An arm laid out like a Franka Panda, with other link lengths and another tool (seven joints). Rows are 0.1 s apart.
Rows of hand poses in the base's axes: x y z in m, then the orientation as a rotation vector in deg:
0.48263 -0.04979 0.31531 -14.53 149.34 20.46
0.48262 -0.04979 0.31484 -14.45 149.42 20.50
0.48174 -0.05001 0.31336 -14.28 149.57 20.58
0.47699 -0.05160 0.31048 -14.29 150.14 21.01
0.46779 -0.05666 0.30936 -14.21 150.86 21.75
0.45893 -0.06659 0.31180 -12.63 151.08 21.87
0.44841 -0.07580 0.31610 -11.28 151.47 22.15
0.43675 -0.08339 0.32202 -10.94 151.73 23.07
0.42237 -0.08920 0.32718 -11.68 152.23 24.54
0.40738 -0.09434 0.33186 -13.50 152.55 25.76
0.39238 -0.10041 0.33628 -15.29 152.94 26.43
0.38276 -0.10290 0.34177 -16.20 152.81 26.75
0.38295 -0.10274 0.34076 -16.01 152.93 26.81
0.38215 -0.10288 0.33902 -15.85 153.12 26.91
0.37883 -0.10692 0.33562 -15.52 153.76 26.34
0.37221 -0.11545 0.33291 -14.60 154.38 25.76
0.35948 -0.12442 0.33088 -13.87 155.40 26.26
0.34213 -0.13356 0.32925 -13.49 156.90 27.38
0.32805 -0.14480 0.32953 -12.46 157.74 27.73
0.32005 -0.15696 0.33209 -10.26 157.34 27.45
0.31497 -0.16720 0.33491 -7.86 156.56 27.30
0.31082 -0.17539 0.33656 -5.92 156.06 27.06
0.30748 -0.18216 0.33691 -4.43 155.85 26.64
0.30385 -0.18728 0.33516 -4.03 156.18 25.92
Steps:
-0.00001 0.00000 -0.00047 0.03 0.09 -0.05
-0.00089 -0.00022 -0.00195 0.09 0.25 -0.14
-0.00564 -0.00181 -0.00483 0.28 0.88 -0.03
-0.01484 -0.00687 -0.00595 0.68 1.72 0.09
-0.02370 -0.01680 -0.00351 1.02 2.00 -0.99
-0.03422 -0.02601 0.00079 1.39 2.47 -1.87
-0.04588 -0.03360 0.00671 2.03 2.91 -1.91
-0.06026 -0.03941 0.01187 2.80 3.66 -1.08
-0.07525 -0.04455 0.01655 3.23 4.16 0.45
-0.09025 -0.05062 0.02097 3.27 4.64 1.84
-0.09987 -0.05311 0.02646 3.34 4.57 2.54
-0.09968 -0.05295 0.02545 3.39 4.70 2.42
-0.10048 -0.05309 0.02371 3.45 4.90 2.33
-0.10380 -0.05713 0.02031 3.01 5.41 2.02
-0.11042 -0.06566 0.01760 2.68 5.91 1.29
-0.12315 -0.07463 0.01557 2.96 7.02 0.92
-0.14050 -0.08377 0.01394 3.49 8.72 0.95
-0.15458 -0.09501 0.01422 3.75 9.63 0.35
-0.16258 -0.10717 0.01678 4.04 9.26 -1.23
-0.16766 -0.11741 0.01960 4.52 8.59 -2.94
-0.17181 -0.12560 0.02125 4.81 8.17 -4.35
-0.17515 -0.13237 0.02160 4.84 7.98 -5.47
-0.17878 -0.13749 0.01985 4.37 8.18 -5.86

